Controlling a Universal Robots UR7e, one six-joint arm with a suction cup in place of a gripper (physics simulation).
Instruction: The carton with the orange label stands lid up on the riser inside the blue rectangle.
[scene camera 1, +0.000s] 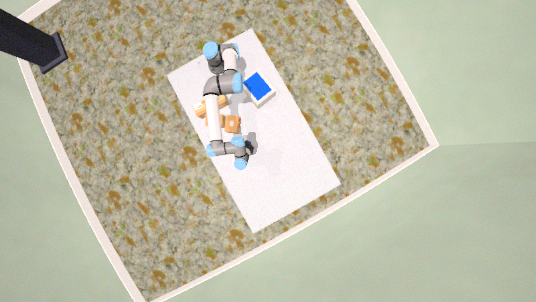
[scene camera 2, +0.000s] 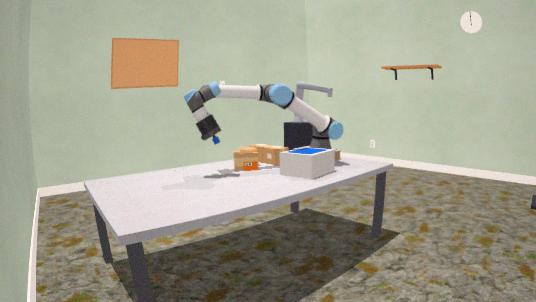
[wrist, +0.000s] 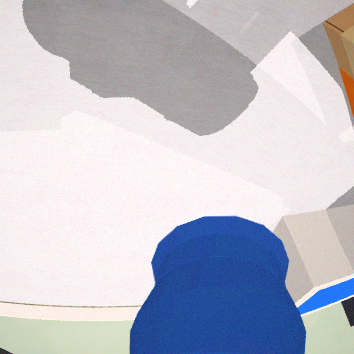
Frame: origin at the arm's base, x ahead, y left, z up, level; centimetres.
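Seen in the pictures: hand, its tool point: (scene camera 2: 217, 143) (wrist: 220, 273); arm's base, origin of its link: (scene camera 1: 217, 66).
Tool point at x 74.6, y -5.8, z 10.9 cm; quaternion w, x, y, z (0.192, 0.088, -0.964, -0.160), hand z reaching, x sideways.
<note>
Pixels of each thing's top centre, then the offset from my tool point to it. "spot": a spot on its surface instead. Level surfaces: height alone.
- carton with the orange label, centre of its top: (scene camera 2: 245, 151) (scene camera 1: 231, 123) dx -22.2, dy -5.8, dz -7.5 cm
- riser, centre of its top: (wrist: 340, 292) (scene camera 2: 308, 150) (scene camera 1: 257, 86) dx -39.6, dy +27.7, dz -5.6 cm
- pale block with a blue rectangle, a spot on its surface: (wrist: 327, 296) (scene camera 2: 303, 151) spot: dx -36.0, dy +27.8, dz -5.6 cm
- white table, height of its surface: dz -17.6 cm
The carton with the orange label (scene camera 1: 232, 124) (scene camera 2: 246, 160) (wrist: 336, 50) stands on the table, apart from the riser. Its orange label (scene camera 2: 250, 165) (wrist: 349, 92) is on a side face; a pale square shows on its top in scene camera 1. The riser (scene camera 1: 266, 100) (scene camera 2: 305, 167) (wrist: 315, 245) is a pale block with a blue rectangle (scene camera 1: 257, 86) (scene camera 2: 308, 151) (wrist: 327, 296) on top, and no carton stands on it. My suction cup (scene camera 1: 249, 145) (scene camera 2: 216, 140) (wrist: 220, 230) is open and empty. It hangs tilted above the table, beyond the carton on the side away from the arm's base.
More brown cartons (scene camera 1: 200, 109) (scene camera 2: 271, 155) stand close behind the labelled carton, partly under the arm. The white table (scene camera 1: 295, 160) (scene camera 2: 165, 200) (wrist: 100, 200) carries them and the riser. The arm's forearm (scene camera 1: 213, 117) (scene camera 2: 240, 91) passes above the cartons.
</note>
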